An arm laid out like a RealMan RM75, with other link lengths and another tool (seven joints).
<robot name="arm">
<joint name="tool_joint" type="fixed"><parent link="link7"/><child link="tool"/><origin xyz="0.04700 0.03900 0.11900" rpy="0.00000 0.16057 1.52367"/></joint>
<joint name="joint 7" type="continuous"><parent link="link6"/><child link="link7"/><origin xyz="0.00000 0.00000 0.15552" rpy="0.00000 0.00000 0.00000"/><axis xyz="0 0 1"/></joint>
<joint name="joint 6" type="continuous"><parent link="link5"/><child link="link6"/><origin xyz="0.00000 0.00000 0.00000" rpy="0.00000 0.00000 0.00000"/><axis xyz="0 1 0"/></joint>
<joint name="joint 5" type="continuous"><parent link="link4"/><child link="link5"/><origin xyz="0.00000 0.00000 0.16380" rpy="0.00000 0.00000 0.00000"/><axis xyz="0 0 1"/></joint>
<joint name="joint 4" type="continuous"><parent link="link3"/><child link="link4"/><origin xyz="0.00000 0.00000 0.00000" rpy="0.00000 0.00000 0.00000"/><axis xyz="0 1 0"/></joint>
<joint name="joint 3" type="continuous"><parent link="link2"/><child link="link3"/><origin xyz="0.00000 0.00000 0.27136" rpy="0.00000 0.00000 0.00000"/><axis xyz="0 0 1"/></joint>
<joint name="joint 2" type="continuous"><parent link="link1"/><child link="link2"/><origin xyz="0.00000 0.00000 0.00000" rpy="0.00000 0.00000 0.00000"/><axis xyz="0 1 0"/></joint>
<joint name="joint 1" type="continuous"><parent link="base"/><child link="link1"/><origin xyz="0.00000 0.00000 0.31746" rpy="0.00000 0.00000 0.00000"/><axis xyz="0 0 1"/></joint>
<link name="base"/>
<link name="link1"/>
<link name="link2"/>
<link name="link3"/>
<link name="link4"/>
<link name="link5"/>
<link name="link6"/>
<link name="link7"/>
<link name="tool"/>
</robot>
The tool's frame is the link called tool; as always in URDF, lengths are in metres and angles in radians. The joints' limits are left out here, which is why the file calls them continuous.
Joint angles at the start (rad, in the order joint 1, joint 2, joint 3, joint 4, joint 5, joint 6, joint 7):
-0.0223 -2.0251 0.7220 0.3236 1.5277 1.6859 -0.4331
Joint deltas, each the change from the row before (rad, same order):
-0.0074 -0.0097 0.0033 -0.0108 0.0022 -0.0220 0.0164
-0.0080 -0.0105 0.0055 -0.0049 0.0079 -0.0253 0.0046
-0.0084 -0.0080 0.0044 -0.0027 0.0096 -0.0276 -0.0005
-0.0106 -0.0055 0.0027 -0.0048 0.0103 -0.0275 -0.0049
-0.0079 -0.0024 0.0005 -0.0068 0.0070 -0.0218 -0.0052
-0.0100 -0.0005 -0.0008 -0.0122 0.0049 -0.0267 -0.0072
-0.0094 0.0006 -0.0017 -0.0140 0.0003 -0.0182 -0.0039
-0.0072 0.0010 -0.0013 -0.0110 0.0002 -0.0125 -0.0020
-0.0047 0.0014 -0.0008 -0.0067 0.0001 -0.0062 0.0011
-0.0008 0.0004 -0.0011 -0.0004 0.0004 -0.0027 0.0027
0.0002 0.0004 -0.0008 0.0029 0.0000 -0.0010 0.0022
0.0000 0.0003 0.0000 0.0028 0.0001 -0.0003 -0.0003
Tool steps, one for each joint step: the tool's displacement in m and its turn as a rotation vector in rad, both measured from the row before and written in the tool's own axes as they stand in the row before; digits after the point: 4 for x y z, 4 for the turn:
0.0015 0.0046 0.0059 -0.0103 -0.0014 0.0001
0.0024 0.0052 0.0065 -0.0143 0.0059 -0.0073
0.0013 0.0058 0.0059 -0.0184 0.0059 -0.0083
0.0003 0.0054 0.0056 -0.0184 0.0061 -0.0112
-0.0007 0.0044 0.0037 -0.0150 0.0017 -0.0117
-0.0024 0.0052 0.0038 -0.0176 -0.0026 -0.0167
-0.0025 0.0028 0.0029 -0.0094 -0.0040 -0.0135
-0.0018 0.0019 0.0020 -0.0065 -0.0024 -0.0091
-0.0010 0.0009 0.0010 -0.0035 -0.0008 -0.0023
-0.0006 0.0006 0.0002 -0.0026 -0.0016 0.0027
-0.0007 0.0002 -0.0002 -0.0018 -0.0016 0.0050
-0.0004 0.0000 -0.0001 -0.0008 -0.0003 0.0026

